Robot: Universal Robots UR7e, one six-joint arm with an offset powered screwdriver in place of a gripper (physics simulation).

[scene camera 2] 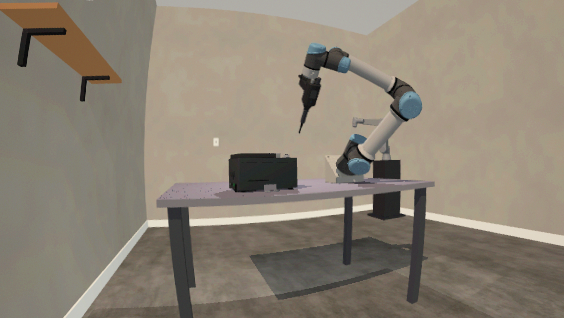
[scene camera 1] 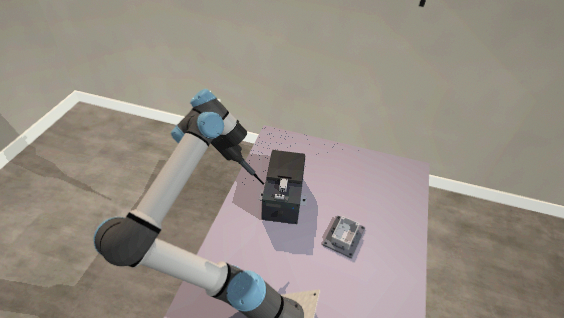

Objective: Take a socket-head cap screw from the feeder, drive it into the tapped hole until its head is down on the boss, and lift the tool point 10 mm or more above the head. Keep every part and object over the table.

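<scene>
There's a black screw feeder (scene camera 2: 281,171) that I can see, and scene camera 1 shows me the black screw feeder (scene camera 1: 290,209) too.
</scene>
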